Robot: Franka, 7 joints.
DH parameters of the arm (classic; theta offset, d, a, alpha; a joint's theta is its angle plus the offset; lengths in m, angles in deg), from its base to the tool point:
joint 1: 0 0.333 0 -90
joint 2: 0 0 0 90
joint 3: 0 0.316 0.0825 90
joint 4: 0 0 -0.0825 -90
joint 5: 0 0.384 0 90
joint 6: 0 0 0.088 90
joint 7: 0 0.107 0 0
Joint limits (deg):
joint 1: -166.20..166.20
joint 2: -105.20..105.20
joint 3: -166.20..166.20
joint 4: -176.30..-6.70
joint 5: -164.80..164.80
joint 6: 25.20..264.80
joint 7: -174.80..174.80
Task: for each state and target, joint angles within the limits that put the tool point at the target. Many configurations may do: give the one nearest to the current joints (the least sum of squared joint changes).
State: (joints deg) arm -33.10 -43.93 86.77 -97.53 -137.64 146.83 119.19
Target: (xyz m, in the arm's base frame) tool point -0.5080 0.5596 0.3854
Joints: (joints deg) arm -2.93 -58.90 112.57 -79.06 -136.79 146.39 119.19
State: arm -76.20 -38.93 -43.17 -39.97 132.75 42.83 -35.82
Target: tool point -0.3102 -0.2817 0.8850
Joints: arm -86.61 -6.07 -60.15 -83.02 123.98 49.71 -35.82
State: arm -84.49 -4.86 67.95 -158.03 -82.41 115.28 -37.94
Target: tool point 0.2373 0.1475 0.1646
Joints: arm -61.34 10.49 95.19 -166.50 -80.24 123.32 -37.94
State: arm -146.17 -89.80 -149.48 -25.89 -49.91 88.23 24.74
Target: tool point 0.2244 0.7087 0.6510
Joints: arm -116.29 -50.56 -135.83 -20.42 -46.59 93.84 24.74
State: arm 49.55 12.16 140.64 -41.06 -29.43 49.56 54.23
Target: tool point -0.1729 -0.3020 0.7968
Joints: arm 81.86 8.20 166.20 -66.02 -14.56 29.75 54.23
